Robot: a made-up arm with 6 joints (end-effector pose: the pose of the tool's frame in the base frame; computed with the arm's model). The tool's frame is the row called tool.
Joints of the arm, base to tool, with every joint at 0 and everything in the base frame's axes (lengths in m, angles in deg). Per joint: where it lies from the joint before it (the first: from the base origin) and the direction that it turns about. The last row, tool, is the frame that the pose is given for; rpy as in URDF.
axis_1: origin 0.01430 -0.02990 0.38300 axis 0 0 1
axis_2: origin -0.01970 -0.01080 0.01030 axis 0 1 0
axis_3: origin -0.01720 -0.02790 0.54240 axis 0 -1 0
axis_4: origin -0.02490 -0.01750 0.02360 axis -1 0 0
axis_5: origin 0.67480 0.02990 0.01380 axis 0 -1 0
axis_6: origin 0.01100 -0.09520 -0.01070 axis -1 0 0
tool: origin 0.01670 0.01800 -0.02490 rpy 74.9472 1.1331 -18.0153
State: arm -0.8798 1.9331 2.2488 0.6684 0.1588 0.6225
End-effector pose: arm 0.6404 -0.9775 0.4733 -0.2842 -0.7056 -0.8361
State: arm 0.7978 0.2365 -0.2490 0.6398 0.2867 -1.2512
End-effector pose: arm 0.5679 0.4331 0.6630 1.6159 0.9280 0.0657
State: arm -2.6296 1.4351 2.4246 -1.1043 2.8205 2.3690
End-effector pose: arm -0.8310 -0.3628 0.9793 0.7409 0.8991 0.0489
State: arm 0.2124 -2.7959 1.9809 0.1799 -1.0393 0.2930
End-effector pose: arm -0.1011 -0.1734 -0.7510 -0.3133 1.9363 -1.0421
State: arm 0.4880 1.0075 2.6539 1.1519 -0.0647 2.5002
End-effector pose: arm 0.2879 0.0190 1.3643 -1.5660 -1.2839 -1.3453
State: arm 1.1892 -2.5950 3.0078 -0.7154 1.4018 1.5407
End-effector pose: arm 0.2404 0.1374 -0.5152 0.5529 -0.6739 0.2825
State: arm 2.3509 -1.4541 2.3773 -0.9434 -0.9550 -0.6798
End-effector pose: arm 0.8125 -0.7495 0.0383 -0.6205 0.1016 -1.4956
